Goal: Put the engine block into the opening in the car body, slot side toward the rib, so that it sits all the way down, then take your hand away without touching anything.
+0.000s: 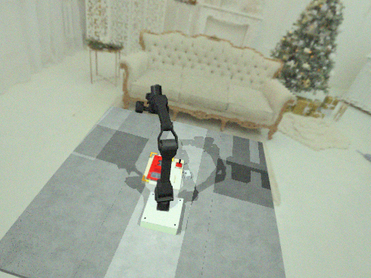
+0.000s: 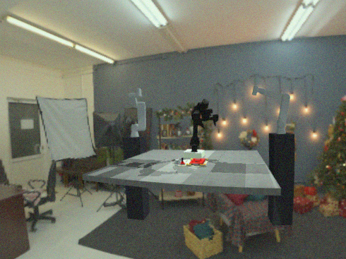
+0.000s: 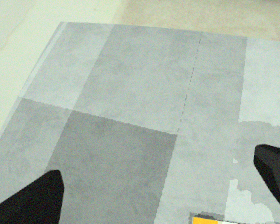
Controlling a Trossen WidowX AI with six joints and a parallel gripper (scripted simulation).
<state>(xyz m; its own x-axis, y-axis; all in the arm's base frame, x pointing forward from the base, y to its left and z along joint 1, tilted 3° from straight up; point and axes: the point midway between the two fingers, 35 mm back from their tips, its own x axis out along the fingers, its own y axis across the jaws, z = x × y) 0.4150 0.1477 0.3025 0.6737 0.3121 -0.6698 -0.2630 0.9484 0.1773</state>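
Now: the engine block 17 cm behind my gripper tip, 29 cm to the right of it and 30 cm below it.
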